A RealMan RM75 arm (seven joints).
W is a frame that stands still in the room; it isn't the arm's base.
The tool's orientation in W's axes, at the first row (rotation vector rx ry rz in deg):
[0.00, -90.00, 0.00]
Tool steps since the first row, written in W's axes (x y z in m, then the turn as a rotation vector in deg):
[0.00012, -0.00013, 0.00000, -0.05, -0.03, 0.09]
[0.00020, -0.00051, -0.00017, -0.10, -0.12, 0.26]
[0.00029, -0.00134, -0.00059, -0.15, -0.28, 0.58]
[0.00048, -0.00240, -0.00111, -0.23, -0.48, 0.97]
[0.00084, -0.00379, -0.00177, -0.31, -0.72, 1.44]
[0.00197, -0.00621, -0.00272, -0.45, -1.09, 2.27]
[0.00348, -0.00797, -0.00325, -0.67, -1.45, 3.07]
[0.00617, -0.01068, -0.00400, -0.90, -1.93, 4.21]
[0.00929, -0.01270, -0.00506, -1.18, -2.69, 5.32]
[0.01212, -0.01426, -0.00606, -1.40, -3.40, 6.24]
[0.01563, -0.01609, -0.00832, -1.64, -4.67, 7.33]
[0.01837, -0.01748, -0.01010, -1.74, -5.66, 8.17]
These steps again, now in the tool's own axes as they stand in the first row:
[0.00000, -0.00013, -0.00012, 0.09, -0.03, 0.05]
[-0.00017, -0.00051, -0.00020, 0.26, -0.12, 0.10]
[-0.00059, -0.00134, -0.00029, 0.58, -0.28, 0.15]
[-0.00111, -0.00240, -0.00048, 0.97, -0.48, 0.23]
[-0.00177, -0.00379, -0.00084, 1.44, -0.72, 0.31]
[-0.00272, -0.00621, -0.00197, 2.27, -1.09, 0.45]
[-0.00325, -0.00797, -0.00348, 3.07, -1.45, 0.67]
[-0.00400, -0.01068, -0.00617, 4.21, -1.93, 0.90]
[-0.00506, -0.01270, -0.00929, 5.32, -2.69, 1.18]
[-0.00606, -0.01426, -0.01212, 6.24, -3.40, 1.40]
[-0.00832, -0.01609, -0.01563, 7.33, -4.67, 1.64]
[-0.01010, -0.01748, -0.01837, 8.17, -5.66, 1.74]

